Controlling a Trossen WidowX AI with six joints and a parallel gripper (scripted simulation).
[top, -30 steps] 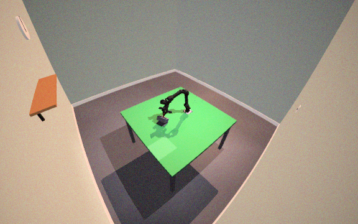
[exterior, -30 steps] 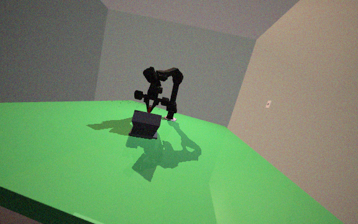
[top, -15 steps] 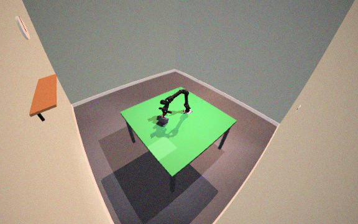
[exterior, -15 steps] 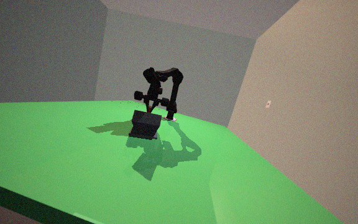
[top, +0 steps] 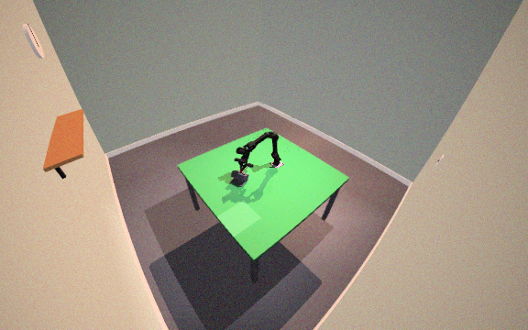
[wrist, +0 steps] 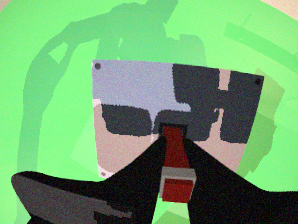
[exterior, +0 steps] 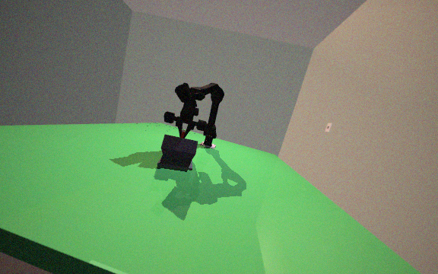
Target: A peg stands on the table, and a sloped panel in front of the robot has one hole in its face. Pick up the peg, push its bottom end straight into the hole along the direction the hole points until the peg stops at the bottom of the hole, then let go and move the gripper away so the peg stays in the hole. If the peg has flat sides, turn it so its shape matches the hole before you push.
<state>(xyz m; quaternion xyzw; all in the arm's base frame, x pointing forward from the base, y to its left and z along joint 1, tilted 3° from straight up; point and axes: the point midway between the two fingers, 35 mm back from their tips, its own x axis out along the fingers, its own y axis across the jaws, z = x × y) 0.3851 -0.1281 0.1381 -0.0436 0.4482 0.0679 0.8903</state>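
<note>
Now: the red square-sided peg 1 cm behind my gripper tip and 1 cm above it. Round my gripper tip: sloped panel (4 cm below, 2 cm ahead).
</note>
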